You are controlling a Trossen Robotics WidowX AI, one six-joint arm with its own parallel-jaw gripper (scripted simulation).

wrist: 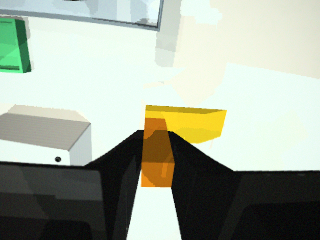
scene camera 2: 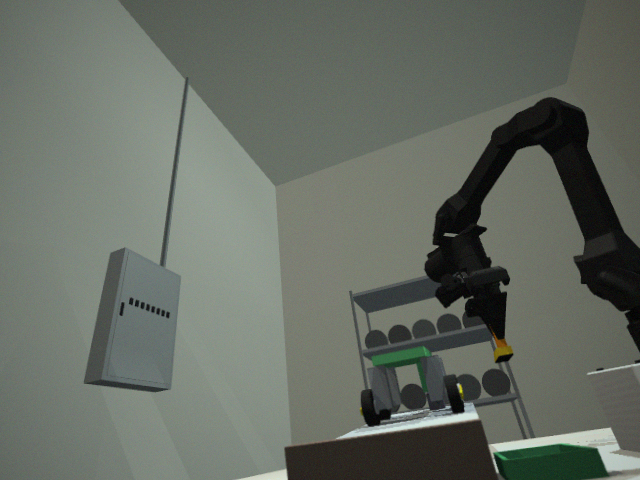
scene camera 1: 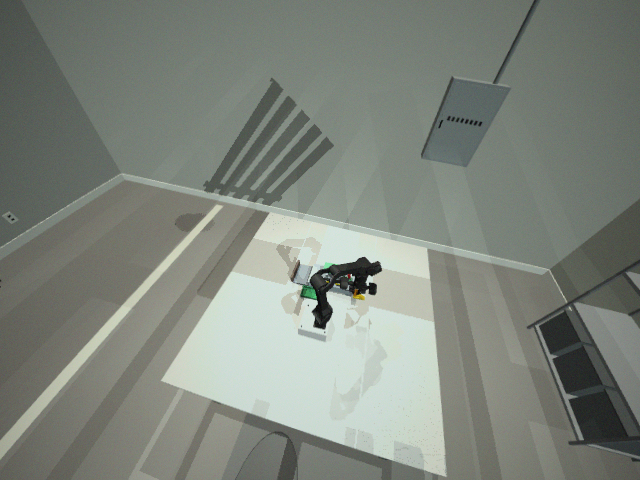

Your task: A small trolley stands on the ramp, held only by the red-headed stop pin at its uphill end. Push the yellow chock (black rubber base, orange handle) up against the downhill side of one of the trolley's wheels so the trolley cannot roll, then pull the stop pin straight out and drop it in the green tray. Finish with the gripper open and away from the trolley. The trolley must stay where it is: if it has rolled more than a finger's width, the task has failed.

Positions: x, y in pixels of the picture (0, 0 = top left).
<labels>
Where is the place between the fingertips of my gripper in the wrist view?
154, 137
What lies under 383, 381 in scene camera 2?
A green-topped trolley.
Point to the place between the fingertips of my gripper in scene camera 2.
500, 340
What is my gripper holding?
A yellow chock.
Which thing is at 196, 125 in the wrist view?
A yellow chock.
</labels>
